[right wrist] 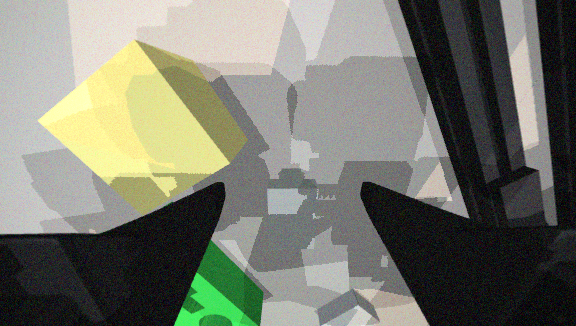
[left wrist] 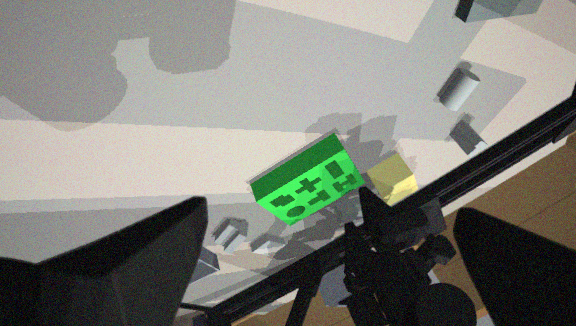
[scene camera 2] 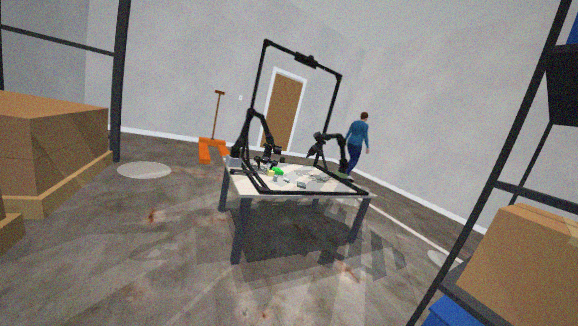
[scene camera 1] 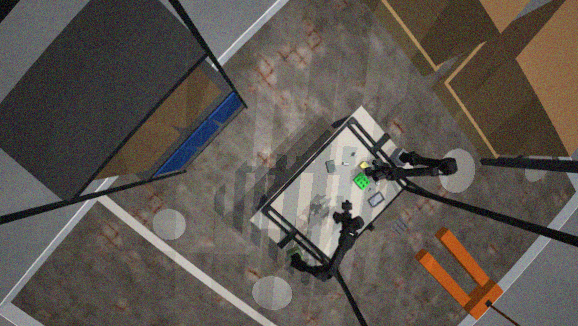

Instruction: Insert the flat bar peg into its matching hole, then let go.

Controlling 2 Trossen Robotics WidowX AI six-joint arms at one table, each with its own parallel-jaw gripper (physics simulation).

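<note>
A pale grey block (right wrist: 285, 201), possibly the flat bar peg, rests on the table in the right wrist view; its shape is hard to read in shadow. My right gripper (right wrist: 294, 188) (scene camera 1: 370, 172) is open above it, with the block appearing between the fingertips but not held. The bright green hole block (left wrist: 310, 189) (right wrist: 222, 305) (scene camera 1: 361, 181) has cut-outs including a rectangular one and a round one. In the right wrist view it is partly hidden behind a finger. My left gripper (left wrist: 333, 215) (scene camera 2: 311, 152) is open and empty, high above the table and away from the green block.
A yellow block (left wrist: 392, 177) (right wrist: 145, 125) stands beside the green block. Other grey pieces (left wrist: 230, 236) (left wrist: 267, 244) and a cylinder (left wrist: 459, 90) lie around. A shallow tray (scene camera 1: 376, 199) is near the table edge. A black frame rail (left wrist: 285, 282) runs past the right gripper.
</note>
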